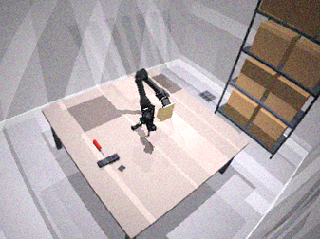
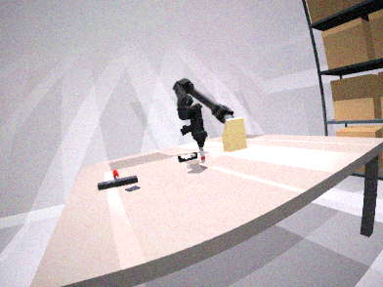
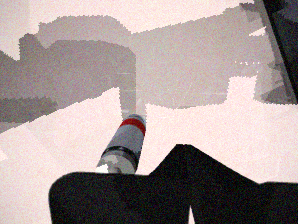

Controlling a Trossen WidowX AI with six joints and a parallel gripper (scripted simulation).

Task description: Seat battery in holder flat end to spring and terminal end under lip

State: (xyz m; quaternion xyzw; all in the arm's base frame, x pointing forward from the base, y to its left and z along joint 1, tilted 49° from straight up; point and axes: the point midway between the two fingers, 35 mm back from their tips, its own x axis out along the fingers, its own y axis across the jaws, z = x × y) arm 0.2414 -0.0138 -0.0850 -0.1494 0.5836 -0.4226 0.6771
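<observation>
Right now the battery is 30 mm to the left of my gripper tip, 10 mm below it and 10 mm ahead of it. The rest, counted from my gripper tip: dark remote control (410 mm ahead, 60 mm to the left, 30 mm below); then dark battery door (360 mm ahead, 160 mm to the left, 40 mm below); then red-handled screwdriver (400 mm ahead, 70 mm to the right, 30 mm below).
</observation>
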